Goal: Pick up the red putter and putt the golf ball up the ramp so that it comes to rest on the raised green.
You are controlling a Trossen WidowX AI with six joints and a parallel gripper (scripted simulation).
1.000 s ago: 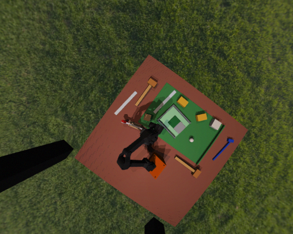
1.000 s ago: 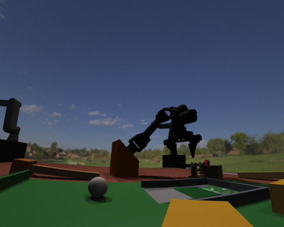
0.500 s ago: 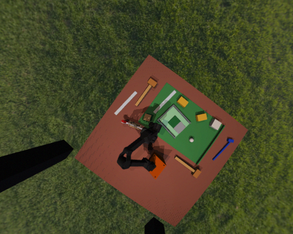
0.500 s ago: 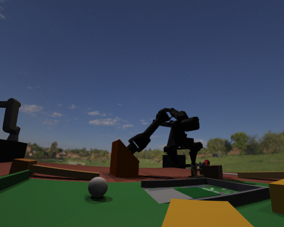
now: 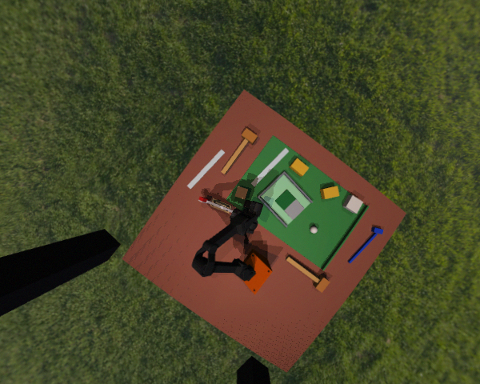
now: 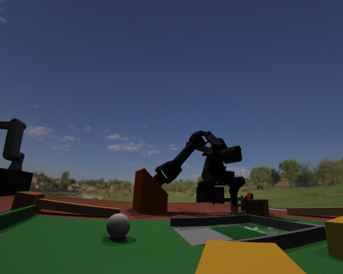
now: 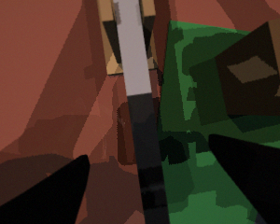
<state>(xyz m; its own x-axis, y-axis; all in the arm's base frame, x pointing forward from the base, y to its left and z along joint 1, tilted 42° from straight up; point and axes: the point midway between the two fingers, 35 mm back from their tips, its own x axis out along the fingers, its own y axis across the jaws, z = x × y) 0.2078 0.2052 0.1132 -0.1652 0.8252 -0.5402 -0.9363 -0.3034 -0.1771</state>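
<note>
Right now my gripper tip is 100 mm to the right of the red putter, 40 mm past it and 10 mm below it. Round my gripper tip: wooden stand 120 mm to the left, 50 mm behind, 10 mm below; brown block 90 mm ahead, 80 mm to the left, 10 mm below; green mat 270 mm ahead, 220 mm to the right, 40 mm below.
</note>
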